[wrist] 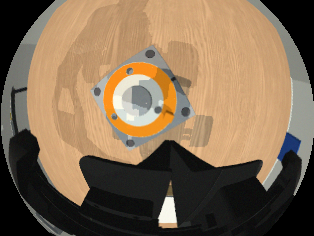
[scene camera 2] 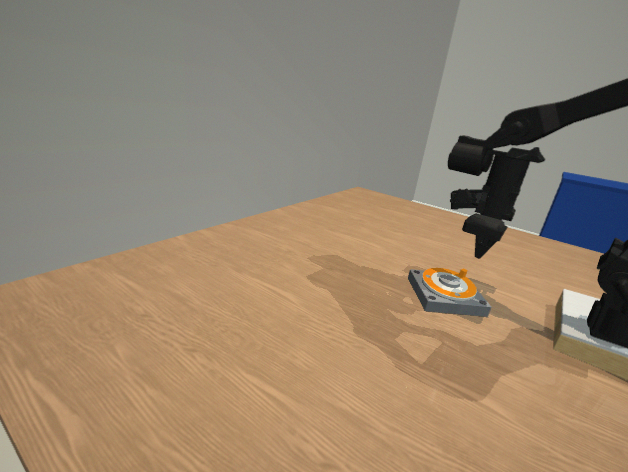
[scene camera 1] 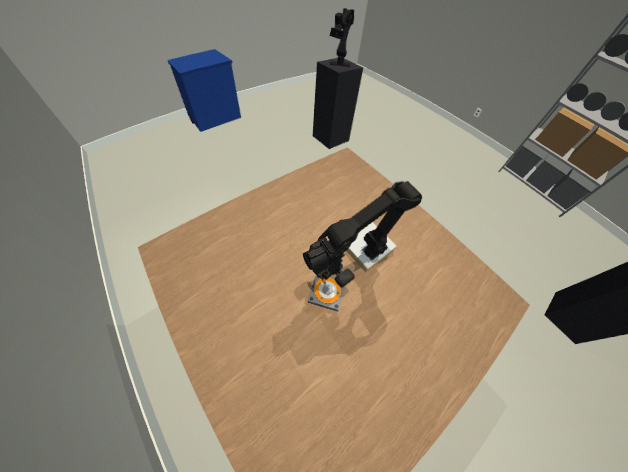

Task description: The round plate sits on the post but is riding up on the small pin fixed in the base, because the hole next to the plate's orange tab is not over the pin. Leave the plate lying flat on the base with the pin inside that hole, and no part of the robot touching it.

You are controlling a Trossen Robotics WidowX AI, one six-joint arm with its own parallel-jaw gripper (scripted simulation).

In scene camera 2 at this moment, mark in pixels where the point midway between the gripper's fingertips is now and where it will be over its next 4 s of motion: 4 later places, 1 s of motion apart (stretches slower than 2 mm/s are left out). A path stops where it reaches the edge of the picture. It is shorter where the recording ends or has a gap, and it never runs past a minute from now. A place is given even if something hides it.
My gripper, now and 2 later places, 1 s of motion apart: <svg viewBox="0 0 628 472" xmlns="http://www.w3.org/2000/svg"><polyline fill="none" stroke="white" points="477,257 464,273 450,267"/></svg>
